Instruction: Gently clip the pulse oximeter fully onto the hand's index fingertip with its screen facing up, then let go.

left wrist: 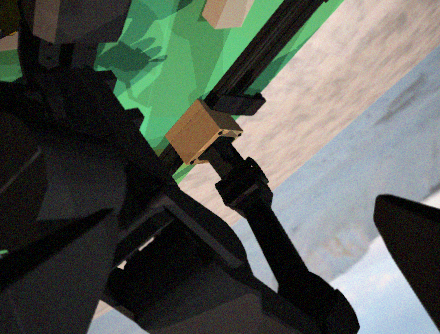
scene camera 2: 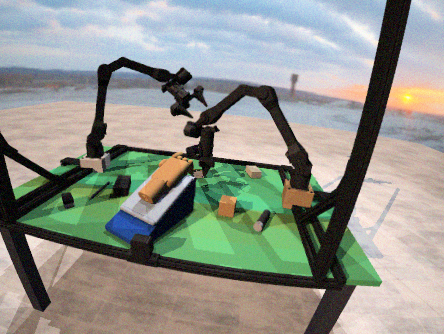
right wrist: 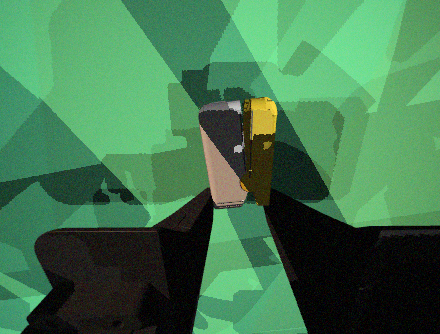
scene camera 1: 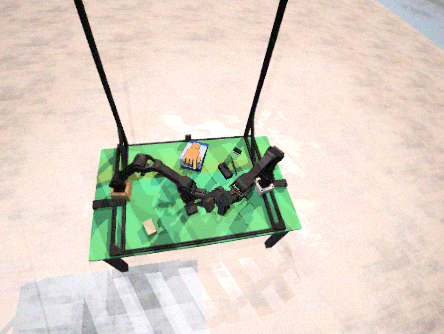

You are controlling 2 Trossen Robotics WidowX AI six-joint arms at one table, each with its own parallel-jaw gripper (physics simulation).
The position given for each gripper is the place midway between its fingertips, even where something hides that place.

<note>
The left gripper [left wrist: 246,214] is open and holds nothing. Further things: the right gripper [right wrist: 237,193] and a pulse oximeter [right wrist: 239,157].
The right gripper also shows in the left wrist view [left wrist: 22,20].
</note>
